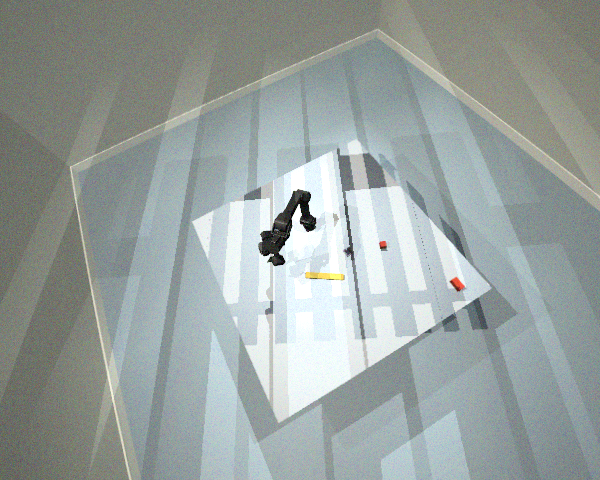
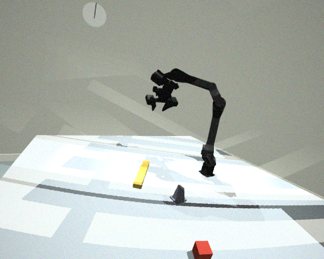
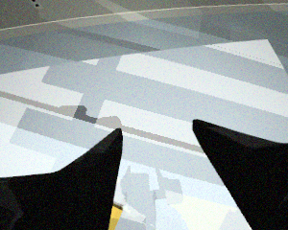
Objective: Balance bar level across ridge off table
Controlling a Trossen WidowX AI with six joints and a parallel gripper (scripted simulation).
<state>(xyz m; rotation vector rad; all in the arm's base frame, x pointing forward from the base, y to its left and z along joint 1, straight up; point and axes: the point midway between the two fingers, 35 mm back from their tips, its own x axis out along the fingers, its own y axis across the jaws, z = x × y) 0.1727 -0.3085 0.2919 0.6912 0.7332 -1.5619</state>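
Now: the yellow bar 160 mm ahead of my gripper tip, 240 mm to the left of it and 260 mm below it. From my gripper tip the other things lie so: red cube 180 mm ahead, 630 mm to the left, 250 mm below.
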